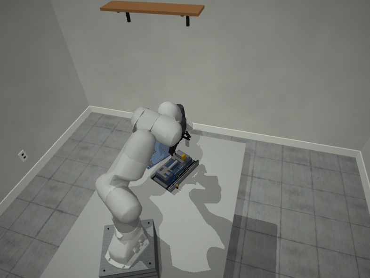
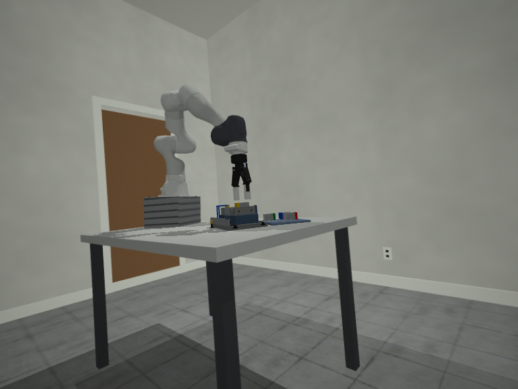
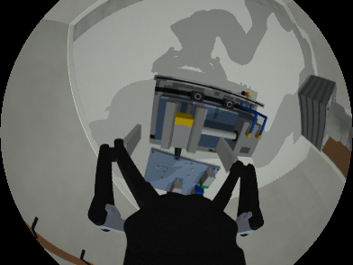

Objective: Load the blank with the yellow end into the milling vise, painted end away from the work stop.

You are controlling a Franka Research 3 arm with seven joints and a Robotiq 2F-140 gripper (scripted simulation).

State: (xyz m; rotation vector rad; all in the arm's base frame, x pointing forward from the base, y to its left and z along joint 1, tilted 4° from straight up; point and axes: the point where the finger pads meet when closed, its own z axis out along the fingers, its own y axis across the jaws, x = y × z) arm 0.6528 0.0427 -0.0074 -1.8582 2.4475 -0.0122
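Now: hand 40 mm above the yellow-ended blank. From my hand the other things lie so: milling vise 70 mm behind, 20 mm to the left, 100 mm below; green-ended blank 80 mm behind, 230 mm to the left, 110 mm below; work stop rod 10 mm ahead, 40 mm to the left, 50 mm below.
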